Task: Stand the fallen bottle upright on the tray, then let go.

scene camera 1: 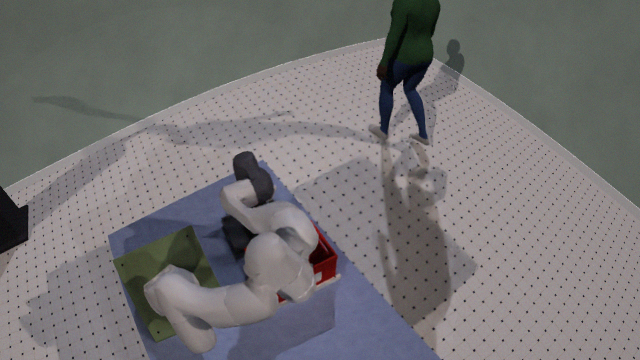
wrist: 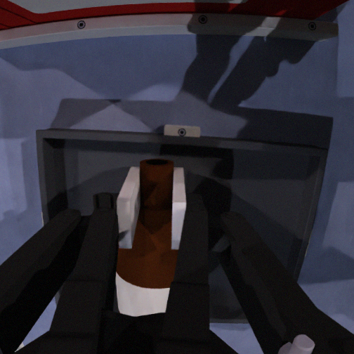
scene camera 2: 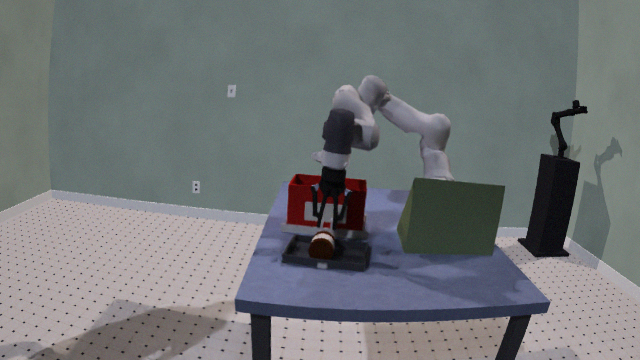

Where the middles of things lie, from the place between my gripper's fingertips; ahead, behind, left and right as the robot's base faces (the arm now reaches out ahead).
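Labels:
Brown bottle [wrist: 144,272]: from my hand, 1 cm ahead, 6 cm to the left.

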